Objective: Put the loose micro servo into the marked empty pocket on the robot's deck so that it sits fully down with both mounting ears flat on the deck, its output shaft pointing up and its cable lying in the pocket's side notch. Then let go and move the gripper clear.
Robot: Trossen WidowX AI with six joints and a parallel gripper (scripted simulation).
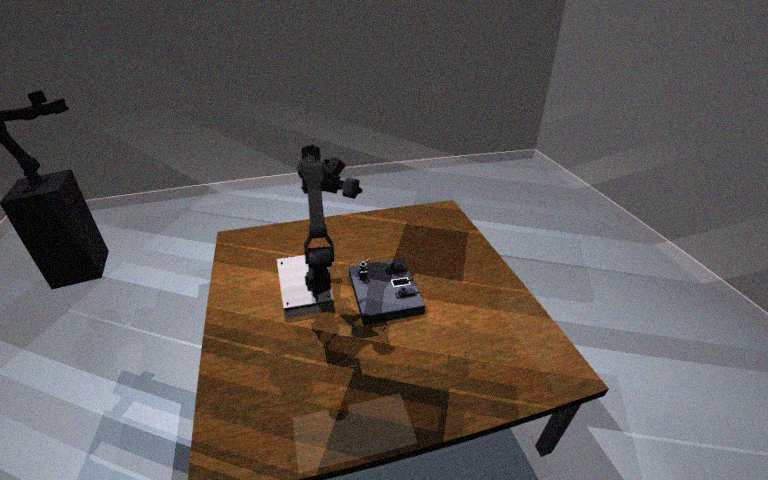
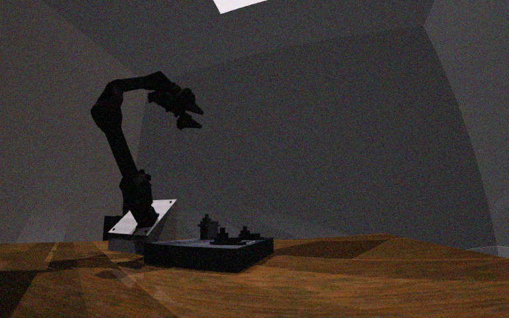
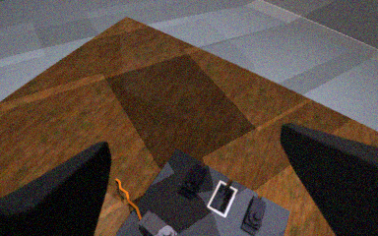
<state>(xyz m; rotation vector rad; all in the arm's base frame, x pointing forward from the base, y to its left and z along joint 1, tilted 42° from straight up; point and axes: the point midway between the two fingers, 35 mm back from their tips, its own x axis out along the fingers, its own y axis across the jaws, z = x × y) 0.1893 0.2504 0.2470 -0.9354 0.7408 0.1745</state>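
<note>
Now: gripper tip 5 cm short of the dark grey robot deck, 7 cm to the left of it and 43 cm above it.
</note>
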